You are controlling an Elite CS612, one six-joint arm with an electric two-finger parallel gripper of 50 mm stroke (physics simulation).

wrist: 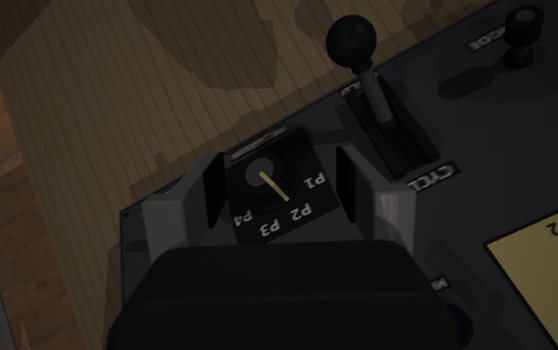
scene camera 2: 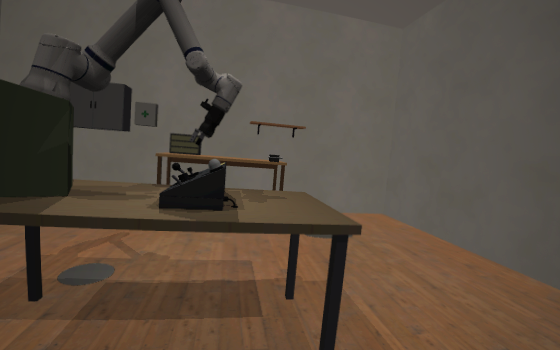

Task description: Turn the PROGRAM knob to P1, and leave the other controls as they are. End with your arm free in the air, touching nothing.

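Places are measured from the arm's base along level axes (x right, y back, z down), in centimetres.
Where they show: gripper, fingertip midpoint: [wrist: 280, 172] [scene camera 2: 194, 143]; arm's base at its link origin: [scene camera 2: 45, 96].
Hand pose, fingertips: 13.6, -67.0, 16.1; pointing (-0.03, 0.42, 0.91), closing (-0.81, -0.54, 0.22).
Things, the pixels of their centre, and the offset from my fingertips, as dx, dy, dz. "spot": a spot on its surface instead. Level surfaces: height alone.
- PROGRAM knob at a spot on its surface: [wrist: 267, 181] spot: +3.4, +3.5, +14.3
- dark sloped console at the middle of its body: [wrist: 360, 217] [scene camera 2: 199, 181] -1.0, -3.6, +18.6
- black upright control at the middle of its body: [wrist: 520, 45] -19.9, +0.0, +16.5
- yellow panel at a spot on its surface: [wrist: 530, 265] spot: -8.1, -12.5, +11.5
- dark blue button at a spot on its surface: [wrist: 461, 326] spot: -2.2, -12.5, +9.1
- wooden table at its surface level: dz +27.1
The PROGRAM knob [wrist: 267, 181] is a round black knob with a grey cap and a yellow pointer line on a black plate marked P1 to P4. The pointer aims at the P2 mark. The knob sits on the dark sloped console [scene camera 2: 205, 192] [wrist: 480, 130]. My gripper [scene camera 2: 196, 138] [wrist: 280, 172] is open, with nothing between its fingers. It hangs in the air above the console in the scene view. In the wrist view the knob appears between the two fingertips, nearer the left one, with the fingers apart from it.
A ball-topped lever [scene camera 2: 176, 166] [wrist: 351, 41] stands beside the knob at the CYCLE label. A black upright control [wrist: 523, 30] stands at the MODE label. A yellow panel [wrist: 530, 265] and a dark blue button [wrist: 461, 326] lie at the right. The console stands on a wooden table [scene camera 2: 295, 210].
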